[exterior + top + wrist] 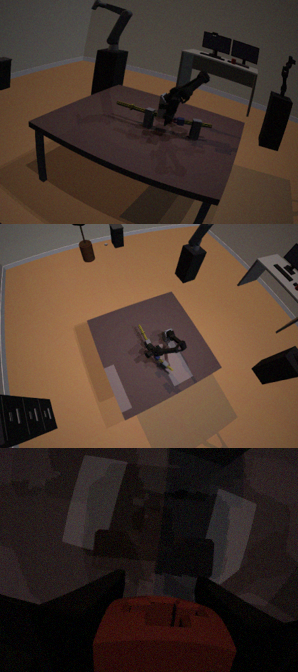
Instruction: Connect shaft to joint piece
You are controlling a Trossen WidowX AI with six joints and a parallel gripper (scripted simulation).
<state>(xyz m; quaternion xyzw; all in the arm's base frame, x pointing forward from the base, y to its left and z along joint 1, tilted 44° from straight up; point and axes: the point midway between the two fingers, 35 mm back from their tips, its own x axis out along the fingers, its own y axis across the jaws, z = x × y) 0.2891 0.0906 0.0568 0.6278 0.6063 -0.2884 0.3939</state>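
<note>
Right now my gripper tip is 2 cm to the right of the red square joint piece and 4 cm below it.
</note>
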